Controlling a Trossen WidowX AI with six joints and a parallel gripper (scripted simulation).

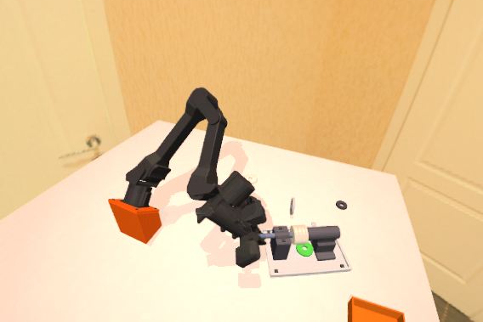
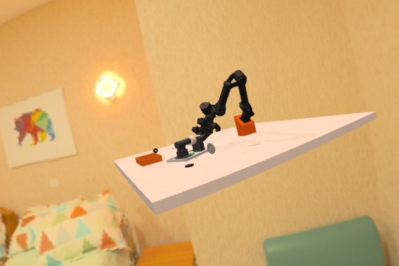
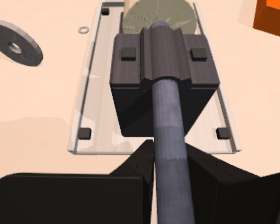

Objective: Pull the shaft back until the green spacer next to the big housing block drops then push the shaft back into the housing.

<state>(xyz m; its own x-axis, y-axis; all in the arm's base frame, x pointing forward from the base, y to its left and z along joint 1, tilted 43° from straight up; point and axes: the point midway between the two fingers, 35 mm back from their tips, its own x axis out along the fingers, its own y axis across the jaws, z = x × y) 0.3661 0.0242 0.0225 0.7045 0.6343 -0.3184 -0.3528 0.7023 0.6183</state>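
The grey shaft lies 4 cm ahead of my gripper tip, 3 cm above it and 2 cm to the left of it. The rest, counted from my gripper tip: grey washer (18 cm to the left, 6 cm ahead, 2 cm below); orange tray (29 cm ahead, 18 cm to the right, 4 cm below); green spacer (12 cm ahead, 4 cm to the left, 4 cm below).
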